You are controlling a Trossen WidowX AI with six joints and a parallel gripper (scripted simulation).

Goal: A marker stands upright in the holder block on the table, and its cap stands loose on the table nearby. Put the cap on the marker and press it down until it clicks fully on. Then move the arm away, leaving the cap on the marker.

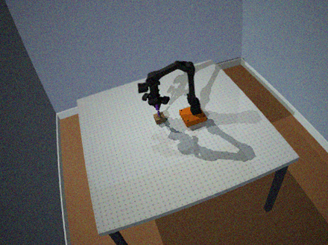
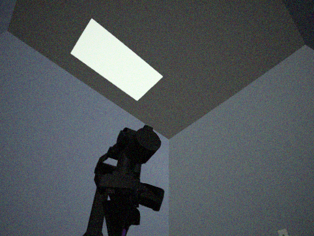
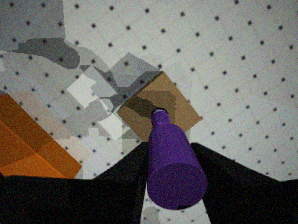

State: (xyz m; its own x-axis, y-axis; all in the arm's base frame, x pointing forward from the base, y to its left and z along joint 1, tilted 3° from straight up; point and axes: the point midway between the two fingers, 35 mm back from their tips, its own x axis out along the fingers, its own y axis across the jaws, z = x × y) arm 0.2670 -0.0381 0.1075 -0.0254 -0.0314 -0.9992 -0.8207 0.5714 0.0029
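My gripper tip is now 100 mm above the holder block. The rest, counted from my gripper tip: purple cap 10 mm above.
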